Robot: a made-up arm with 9 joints. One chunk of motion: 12 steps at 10 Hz.
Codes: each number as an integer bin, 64 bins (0 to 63) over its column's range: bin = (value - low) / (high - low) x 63, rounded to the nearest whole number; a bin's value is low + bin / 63 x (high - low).
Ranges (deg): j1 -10..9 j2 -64..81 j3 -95..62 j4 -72..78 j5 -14..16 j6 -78..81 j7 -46..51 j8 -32..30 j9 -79..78
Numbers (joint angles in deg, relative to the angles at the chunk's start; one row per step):
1: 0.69 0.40 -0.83 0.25 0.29 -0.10 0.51 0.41 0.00
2: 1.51 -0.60 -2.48 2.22 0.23 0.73 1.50 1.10 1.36
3: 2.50 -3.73 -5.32 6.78 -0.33 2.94 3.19 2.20 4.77
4: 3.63 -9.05 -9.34 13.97 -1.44 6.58 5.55 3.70 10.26
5: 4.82 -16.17 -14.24 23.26 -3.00 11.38 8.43 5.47 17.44
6: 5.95 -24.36 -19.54 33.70 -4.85 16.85 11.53 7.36 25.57
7: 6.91 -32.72 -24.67 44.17 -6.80 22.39 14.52 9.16 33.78
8: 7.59 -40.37 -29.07 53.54 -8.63 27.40 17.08 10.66 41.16
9: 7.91 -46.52 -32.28 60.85 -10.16 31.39 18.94 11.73 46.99
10: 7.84 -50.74 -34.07 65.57 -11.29 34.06 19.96 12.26 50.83
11: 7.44 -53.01 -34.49 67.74 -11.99 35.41 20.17 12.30 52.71
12: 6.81 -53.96 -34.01 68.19 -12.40 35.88 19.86 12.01 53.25
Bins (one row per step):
1: 35 28 38 30 30 31 30 33 32
2: 38 28 37 31 30 31 31 34 32
3: 41 26 36 33 29 32 32 35 34
4: 45 24 34 36 26 34 33 36 36
5: 49 21 32 40 23 35 35 38 39
6: 53 17 30 44 19 38 37 40 42
7: 56 14 28 49 15 40 39 42 45
8: 58 10 26 53 11 42 41 43 48
9: 59 8 25 56 8 43 42 44 51
10: 59 6 24 58 6 44 43 45 52
11: 58 5 24 59 4 45 43 45 53
12: 56 4 24 59 3 45 43 45 53

